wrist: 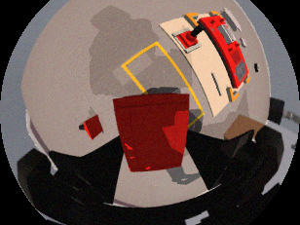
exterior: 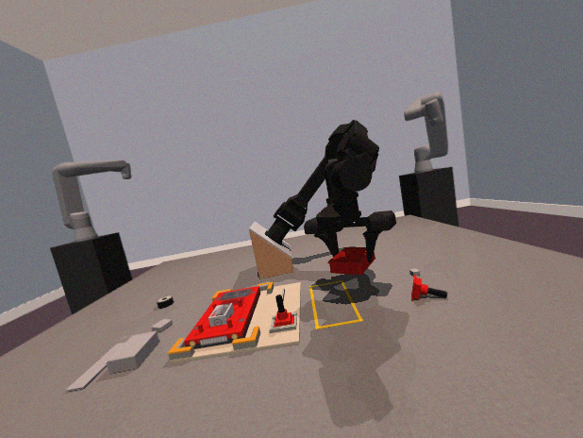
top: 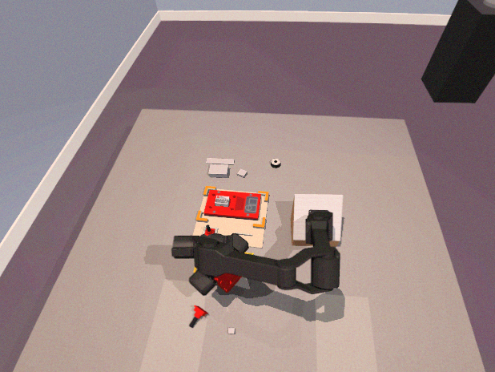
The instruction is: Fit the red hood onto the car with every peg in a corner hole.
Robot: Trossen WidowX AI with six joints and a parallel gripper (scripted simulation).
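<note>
My gripper tip is now 290 mm to the left of the grey engine block, 50 mm above it and 40 mm short of it. Round my gripper tip: hood 10 mm above.
</note>
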